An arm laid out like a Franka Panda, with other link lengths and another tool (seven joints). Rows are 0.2 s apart.
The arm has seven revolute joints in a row. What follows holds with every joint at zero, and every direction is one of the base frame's.
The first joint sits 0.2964 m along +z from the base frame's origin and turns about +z.
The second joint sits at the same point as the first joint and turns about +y.
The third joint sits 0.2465 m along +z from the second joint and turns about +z.
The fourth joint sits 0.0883 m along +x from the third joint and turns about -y.
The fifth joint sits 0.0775 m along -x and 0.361 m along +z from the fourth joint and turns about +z.
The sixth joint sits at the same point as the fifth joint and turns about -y.
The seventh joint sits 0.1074 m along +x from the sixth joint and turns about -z.
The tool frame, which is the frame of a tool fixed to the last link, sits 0.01 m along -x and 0.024 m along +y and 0.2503 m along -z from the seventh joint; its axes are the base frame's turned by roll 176.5, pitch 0 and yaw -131 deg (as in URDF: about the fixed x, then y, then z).
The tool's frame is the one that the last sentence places.
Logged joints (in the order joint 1, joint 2, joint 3, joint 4, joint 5, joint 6, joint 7), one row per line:
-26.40, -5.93, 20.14, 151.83, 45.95, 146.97, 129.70
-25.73, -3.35, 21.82, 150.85, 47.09, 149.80, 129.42
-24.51, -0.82, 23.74, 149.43, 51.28, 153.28, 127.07
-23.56, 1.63, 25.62, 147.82, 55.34, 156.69, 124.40
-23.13, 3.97, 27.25, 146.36, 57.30, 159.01, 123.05
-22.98, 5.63, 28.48, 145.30, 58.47, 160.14, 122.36
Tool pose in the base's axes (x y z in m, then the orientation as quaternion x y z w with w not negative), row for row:
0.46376, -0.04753, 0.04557, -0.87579, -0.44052, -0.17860, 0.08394
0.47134, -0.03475, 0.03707, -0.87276, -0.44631, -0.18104, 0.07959
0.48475, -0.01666, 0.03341, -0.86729, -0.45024, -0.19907, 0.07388
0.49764, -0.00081, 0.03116, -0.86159, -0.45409, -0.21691, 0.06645
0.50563, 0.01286, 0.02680, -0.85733, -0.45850, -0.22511, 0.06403
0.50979, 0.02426, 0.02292, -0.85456, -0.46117, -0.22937, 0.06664
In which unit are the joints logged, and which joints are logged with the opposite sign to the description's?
The joints are logged in degrees. Opposite sign: joint 4.
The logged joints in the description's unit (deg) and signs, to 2 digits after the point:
-26.40, -5.93, 20.14, -151.83, 45.95, 146.97, 129.70
-25.73, -3.35, 21.82, -150.85, 47.09, 149.80, 129.42
-24.51, -0.82, 23.74, -149.43, 51.28, 153.28, 127.07
-23.56, 1.63, 25.62, -147.82, 55.34, 156.69, 124.40
-23.13, 3.97, 27.25, -146.36, 57.30, 159.01, 123.05
-22.98, 5.63, 28.48, -145.30, 58.47, 160.14, 122.36

